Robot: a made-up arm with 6 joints. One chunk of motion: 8 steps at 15 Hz.
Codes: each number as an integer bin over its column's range. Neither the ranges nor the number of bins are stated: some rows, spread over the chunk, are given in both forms.
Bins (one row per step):
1: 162 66 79 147 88 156
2: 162 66 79 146 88 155
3: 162 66 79 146 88 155
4: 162 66 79 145 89 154
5: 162 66 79 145 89 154
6: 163 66 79 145 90 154
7: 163 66 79 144 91 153
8: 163 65 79 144 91 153
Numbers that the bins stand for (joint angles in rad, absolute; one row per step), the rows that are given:
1: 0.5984 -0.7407 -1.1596 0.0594 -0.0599 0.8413
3: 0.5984 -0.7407 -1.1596 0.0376 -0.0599 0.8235
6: 0.6211 -0.7407 -1.1596 0.0159 -0.0376 0.8058
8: 0.6211 -0.7604 -1.1596 -0.0059 -0.0265 0.7880
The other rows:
2: 0.5984 -0.7407 -1.1596 0.0376 -0.0599 0.8235
4: 0.5984 -0.7407 -1.1596 0.0159 -0.0488 0.8058
5: 0.5984 -0.7407 -1.1596 0.0159 -0.0488 0.8058
7: 0.6211 -0.7407 -1.1596 -0.0059 -0.0265 0.7880

